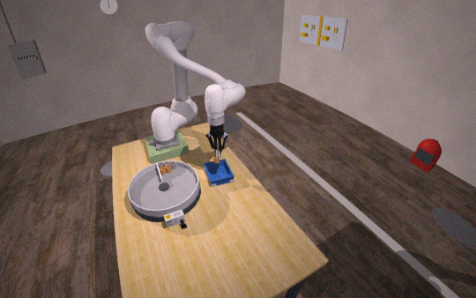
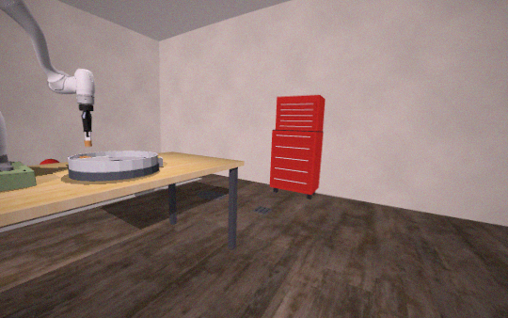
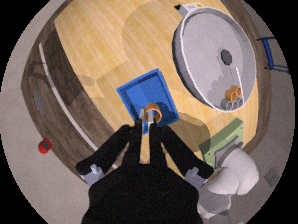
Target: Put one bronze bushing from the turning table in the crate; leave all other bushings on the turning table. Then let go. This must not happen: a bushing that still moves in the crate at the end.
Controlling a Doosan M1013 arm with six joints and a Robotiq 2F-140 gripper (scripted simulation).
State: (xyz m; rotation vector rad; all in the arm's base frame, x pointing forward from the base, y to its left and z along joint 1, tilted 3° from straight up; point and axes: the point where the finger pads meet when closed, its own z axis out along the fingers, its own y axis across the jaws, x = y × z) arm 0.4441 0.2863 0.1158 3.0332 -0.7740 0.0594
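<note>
The blue crate lies 15 cm below my hand, 1 cm to the right of it and 1 cm behind it. The rest, counted from my hand: round grey turning table: 36 cm to the right, 12 cm below, 4 cm ahead.
</note>
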